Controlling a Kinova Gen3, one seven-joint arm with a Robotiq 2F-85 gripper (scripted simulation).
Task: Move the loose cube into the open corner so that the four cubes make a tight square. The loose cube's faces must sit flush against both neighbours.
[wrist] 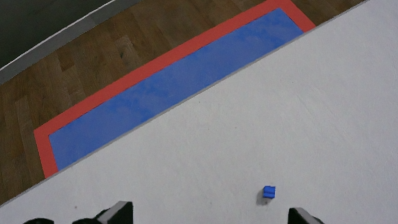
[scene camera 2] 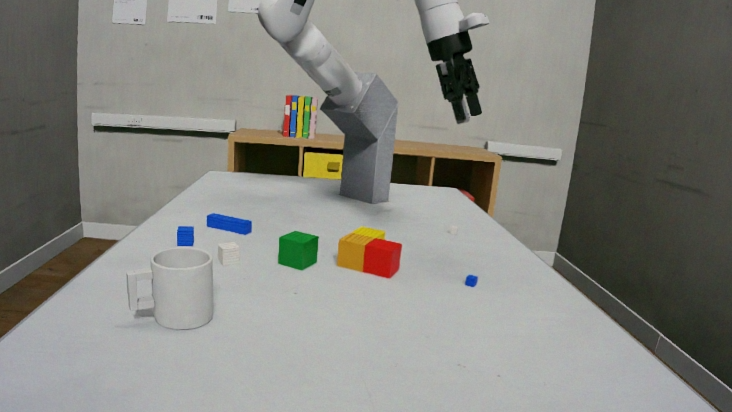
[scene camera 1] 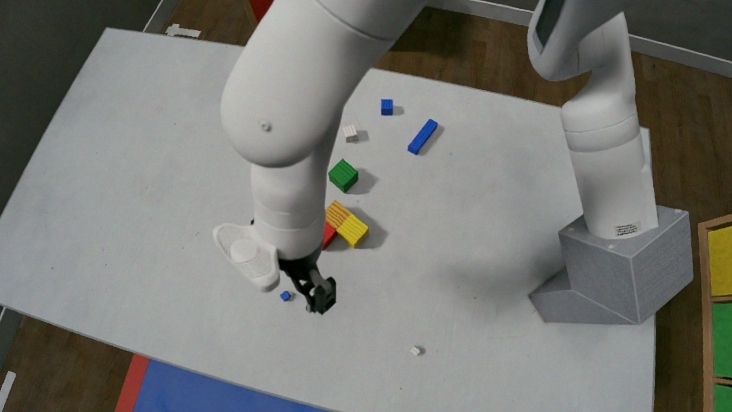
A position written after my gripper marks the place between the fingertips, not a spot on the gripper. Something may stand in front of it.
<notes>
I see my gripper (scene camera 2: 470,118).
My gripper is seen too in scene camera 1 (scene camera 1: 292,285).
</notes>
